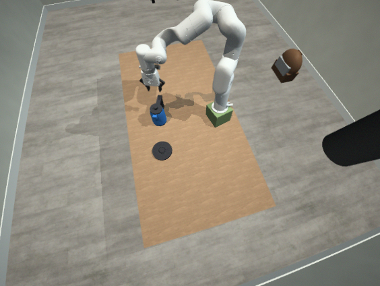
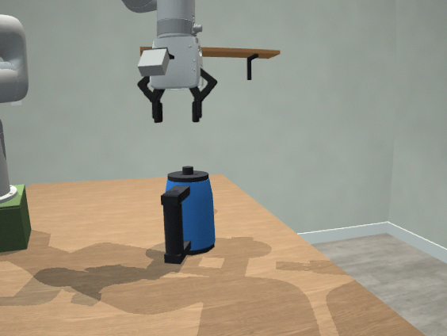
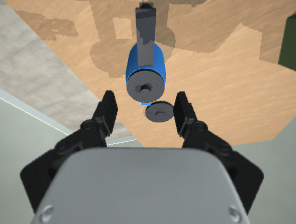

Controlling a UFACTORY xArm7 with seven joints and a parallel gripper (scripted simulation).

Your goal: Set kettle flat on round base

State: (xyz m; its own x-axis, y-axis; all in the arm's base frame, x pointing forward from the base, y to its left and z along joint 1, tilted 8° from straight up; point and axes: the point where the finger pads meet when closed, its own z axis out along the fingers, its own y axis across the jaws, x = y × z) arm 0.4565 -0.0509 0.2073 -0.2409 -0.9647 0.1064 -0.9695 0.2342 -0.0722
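The blue kettle is 1 cm ahead of my hand, 3 cm to the left of it and 21 cm below it. From my hand the other things lie so: round black base 1 cm ahead, 34 cm to the left, 29 cm below.
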